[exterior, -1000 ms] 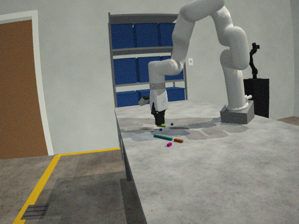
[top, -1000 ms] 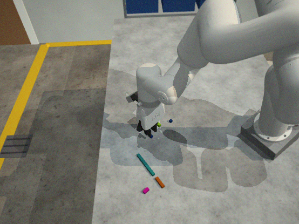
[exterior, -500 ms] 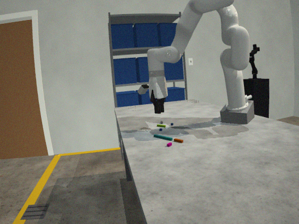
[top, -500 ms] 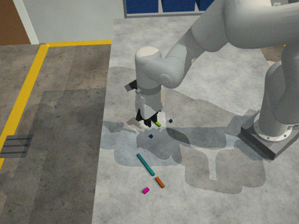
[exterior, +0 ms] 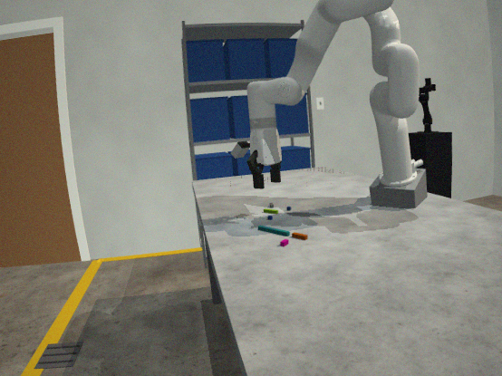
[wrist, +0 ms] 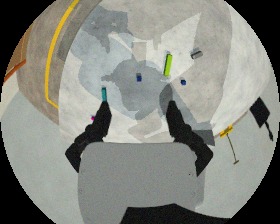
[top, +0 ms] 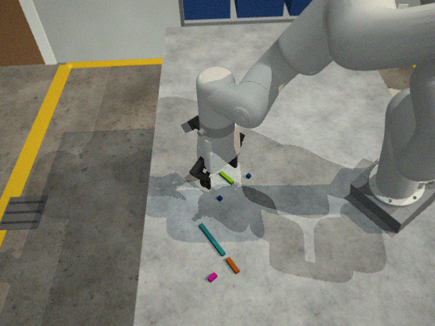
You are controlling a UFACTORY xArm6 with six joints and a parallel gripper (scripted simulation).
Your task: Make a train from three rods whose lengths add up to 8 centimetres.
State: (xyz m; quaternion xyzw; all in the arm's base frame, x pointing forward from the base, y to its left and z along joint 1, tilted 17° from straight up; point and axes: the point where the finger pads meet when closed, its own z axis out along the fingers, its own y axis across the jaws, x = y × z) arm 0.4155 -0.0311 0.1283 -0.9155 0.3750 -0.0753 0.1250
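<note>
Right now the grey rod is 40 mm behind my hand, 150 mm to the right of it and 110 mm below it. Round my hand: turquoise rod (20 mm ahead, 120 mm to the left, 110 mm below); then orange rod (30 mm behind, 190 mm to the left, 110 mm below); then lime rod (20 mm behind, 70 mm to the right, 110 mm below).
</note>
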